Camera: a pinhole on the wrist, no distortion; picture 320 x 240 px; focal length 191.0 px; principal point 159.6 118.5 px. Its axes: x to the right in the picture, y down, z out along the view. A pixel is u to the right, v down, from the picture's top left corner.
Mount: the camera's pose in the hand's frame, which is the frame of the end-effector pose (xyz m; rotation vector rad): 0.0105 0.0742 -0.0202 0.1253 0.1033 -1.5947
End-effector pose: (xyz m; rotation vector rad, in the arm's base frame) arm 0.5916 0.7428 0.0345 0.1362 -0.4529 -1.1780
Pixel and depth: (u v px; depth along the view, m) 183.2 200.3 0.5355
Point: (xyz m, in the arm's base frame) 0.3907 0.5698 0.5252
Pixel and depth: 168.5 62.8 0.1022
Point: 0.6001 0.7939 0.1195
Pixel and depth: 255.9 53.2 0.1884
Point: 0.4724 0.7993 0.1402
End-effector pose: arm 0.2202 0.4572 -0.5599 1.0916 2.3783 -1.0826
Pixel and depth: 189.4 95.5 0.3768
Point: 0.2096 0.1639 -0.7472
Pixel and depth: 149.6 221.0 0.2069
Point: 0.1747 0.4009 -0.7758
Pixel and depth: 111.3 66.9 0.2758
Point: 0.3349 0.2728 -0.7521
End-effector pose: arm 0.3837 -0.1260 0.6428 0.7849 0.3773 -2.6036
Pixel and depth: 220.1 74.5 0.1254
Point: 0.3621 -0.1707 0.7315
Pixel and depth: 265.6 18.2 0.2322
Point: 0.3488 -0.0861 0.8753
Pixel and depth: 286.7 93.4 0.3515
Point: 0.1914 -0.0350 0.9354
